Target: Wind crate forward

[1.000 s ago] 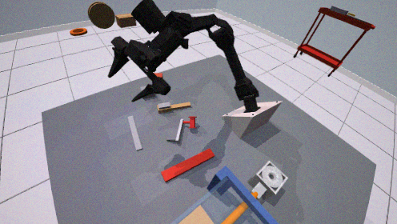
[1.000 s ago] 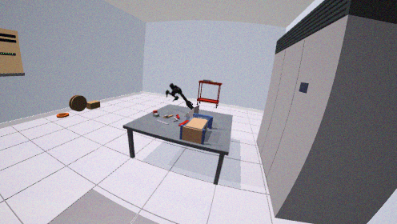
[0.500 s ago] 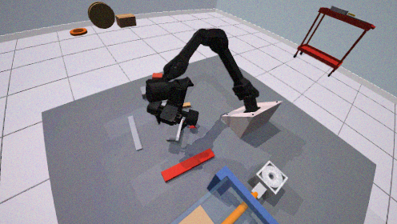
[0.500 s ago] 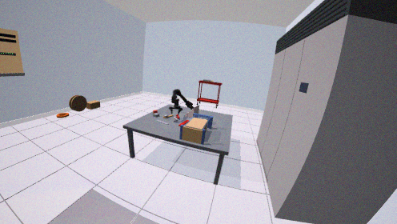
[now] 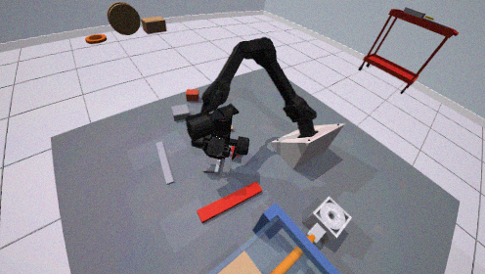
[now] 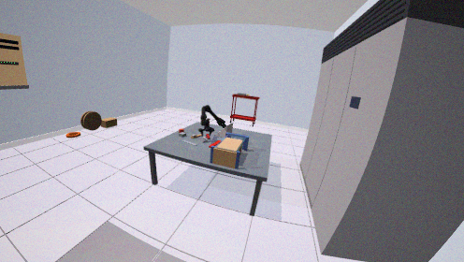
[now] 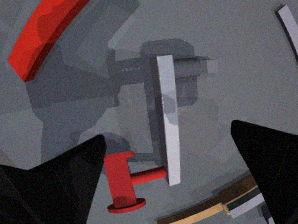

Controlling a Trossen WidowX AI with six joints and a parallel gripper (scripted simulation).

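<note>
Now: the winch handle 20 mm behind my gripper tip, 10 mm to the right of it and 30 mm below it. The rest, counted from my gripper tip: red knob 70 mm behind, 10 mm to the right, 30 mm below; then wooden-handled tool 80 mm behind, 160 mm to the right, 40 mm below; then red flat bar 60 mm ahead, 140 mm to the left, 50 mm below.
</note>
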